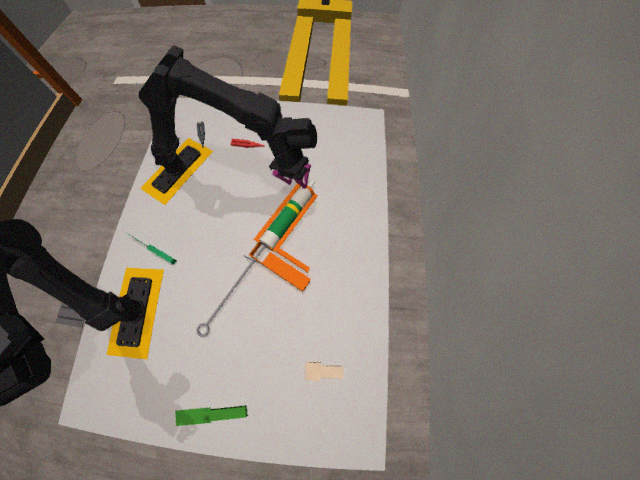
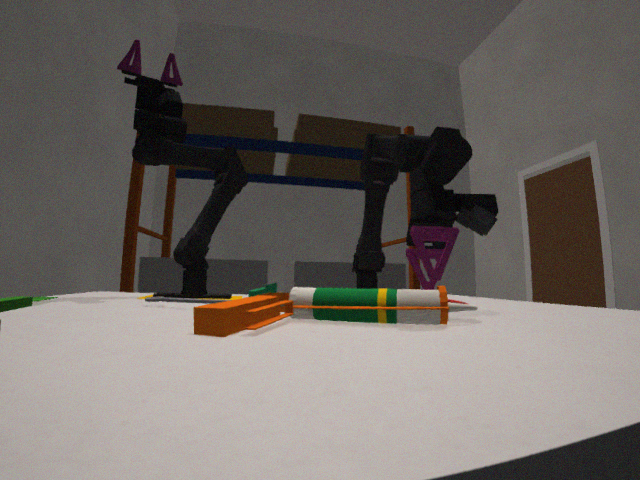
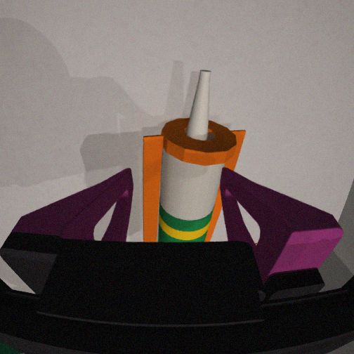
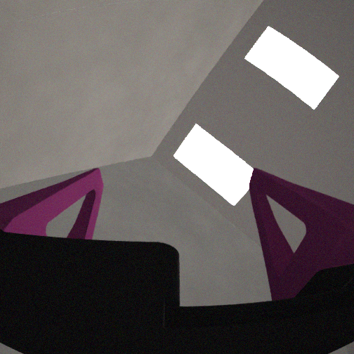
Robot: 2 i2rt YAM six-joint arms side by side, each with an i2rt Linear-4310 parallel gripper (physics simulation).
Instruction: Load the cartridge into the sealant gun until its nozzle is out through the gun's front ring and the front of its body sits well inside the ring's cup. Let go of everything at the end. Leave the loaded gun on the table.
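Places are measured from the left arm's base along level axes (x ahead, y left, z up), in centimetres.
Pixels of known places: left gripper, fingertip midpoint: [image 1: 298,185] [image 2: 431,286]; right gripper, fingertip midpoint: [image 2: 155,46]; left arm's base at its link origin: [image 1: 177,169]; right arm's base at its link origin: [image 1: 135,311] [image 2: 194,297].
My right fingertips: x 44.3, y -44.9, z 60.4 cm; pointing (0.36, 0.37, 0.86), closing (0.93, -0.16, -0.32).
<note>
For each thing: its top centre in the pictures, then the offset to it from my right fingertips. "spot": a spot on its surface instead.
- white cartridge at its top centre: [image 2: 379,288] [image 1: 290,207] dz -55.4, dx +1.3, dy +51.3 cm
- orange sealant gun at a spot on its surface: [image 2: 219,319] spot: dz -58.4, dx +17.7, dy +35.6 cm
- cartridge's nozzle at its top centre: [image 2: 452,301] dz -57.1, dx +1.5, dy +61.5 cm
- gun's front ring at a spot on its surface: [image 2: 443,304] spot: dz -57.3, dx +4.1, dy +59.8 cm
- gun's rod at its top centre: [image 1: 235,283] dz -57.7, dx +0.2, dy +23.9 cm
- green-handled tool at its top centre: [image 2: 265,283] [image 1: 145,244] dz -56.0, dx -30.1, dy +18.1 cm
- red tool at its top centre: [image 1: 247,143] dz -59.4, dx -28.4, dy +66.7 cm
- grey tool at its top centre: [image 1: 200,133] dz -59.4, dx -46.9, dy +61.4 cm
- green object at its top centre: [image 2: 24,296] [image 1: 209,415] dz -58.8, dx +14.2, dy -8.3 cm
- beige piece at its top centre: [image 1: 324,371] dz -58.9, dx +33.7, dy +16.8 cm
The green and white cartridge [image 1: 283,222] [image 2: 346,297] [image 3: 190,185] lies between the rails of the orange sealant gun [image 1: 286,273] [image 2: 219,319], which rests on the table. The cartridge's nozzle [image 2: 462,307] [image 3: 201,107] sticks out through the gun's front ring [image 2: 443,304] [image 3: 200,156]. The front of the body goes into the ring's cup; its depth inside is hidden. My left gripper [image 1: 297,183] [image 2: 429,287] [image 3: 176,176] is partly open and empty, above the gun's front end. My right gripper [image 2: 154,47] [image 4: 175,176] is open and empty, raised high away from the gun.
The gun's rod [image 1: 227,292] reaches back to a ring end. A green-handled tool [image 1: 161,253], a red tool [image 1: 246,143], a grey tool [image 1: 201,132], a green object [image 1: 210,414] and a beige piece [image 1: 323,370] lie on the table.
</note>
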